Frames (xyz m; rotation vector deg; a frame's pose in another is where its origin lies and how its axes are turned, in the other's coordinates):
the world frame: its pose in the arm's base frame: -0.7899 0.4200 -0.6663 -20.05 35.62 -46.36
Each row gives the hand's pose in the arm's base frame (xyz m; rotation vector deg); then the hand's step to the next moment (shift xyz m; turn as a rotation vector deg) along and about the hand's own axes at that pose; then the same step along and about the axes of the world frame.
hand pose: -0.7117 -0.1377 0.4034 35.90 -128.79 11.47
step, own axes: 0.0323 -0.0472 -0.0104 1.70 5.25 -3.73
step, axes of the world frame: 0.0331 -0.0400 0.0262 -6.07 0.59 2.68
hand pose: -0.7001 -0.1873 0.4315 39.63 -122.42 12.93
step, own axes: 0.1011 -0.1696 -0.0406 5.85 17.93 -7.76
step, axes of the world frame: 0.1295 -0.1124 0.1060 -19.88 0.37 4.54
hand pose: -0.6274 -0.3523 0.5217 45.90 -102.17 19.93
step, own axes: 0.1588 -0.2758 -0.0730 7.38 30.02 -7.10
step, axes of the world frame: 0.2226 -0.0879 0.2222 -31.66 -1.01 1.66
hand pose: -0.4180 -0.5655 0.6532 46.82 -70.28 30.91
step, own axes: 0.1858 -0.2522 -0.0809 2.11 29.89 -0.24
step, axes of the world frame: 0.1899 0.0422 0.2585 -29.00 -5.24 -5.41
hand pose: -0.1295 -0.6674 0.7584 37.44 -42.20 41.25
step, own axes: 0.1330 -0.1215 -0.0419 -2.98 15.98 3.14
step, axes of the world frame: 0.0727 0.0804 0.1498 -13.89 -6.49 -6.26
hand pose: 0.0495 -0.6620 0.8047 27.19 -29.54 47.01
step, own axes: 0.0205 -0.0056 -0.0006 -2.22 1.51 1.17
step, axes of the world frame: -0.0019 0.0092 0.0191 -0.62 -2.14 -1.90
